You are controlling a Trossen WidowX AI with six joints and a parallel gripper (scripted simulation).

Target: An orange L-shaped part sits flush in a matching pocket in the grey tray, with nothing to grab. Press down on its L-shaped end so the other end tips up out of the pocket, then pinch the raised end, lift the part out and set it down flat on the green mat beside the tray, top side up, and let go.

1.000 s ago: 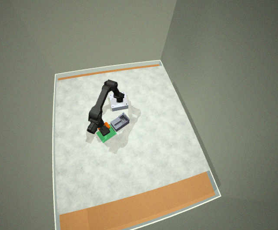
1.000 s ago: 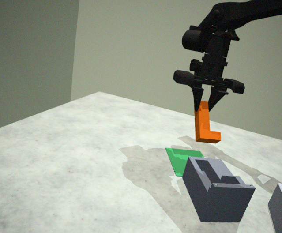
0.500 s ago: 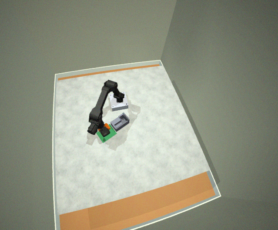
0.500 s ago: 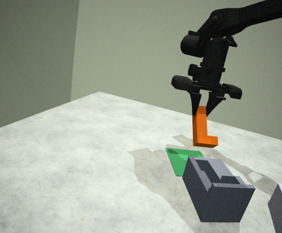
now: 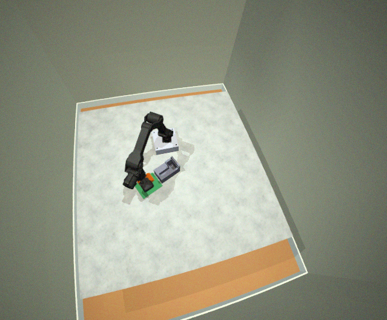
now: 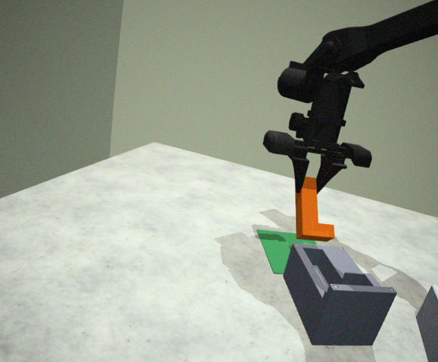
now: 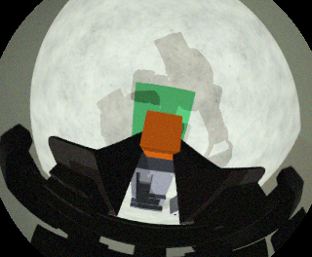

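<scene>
Right now my gripper tip is 10 mm past the green mat, 20 mm to the right of it and 130 mm above it. From my gripper tip the other things lie so: orange L-shaped part: 30 mm behind, 20 mm to the left, 30 mm below.
</scene>
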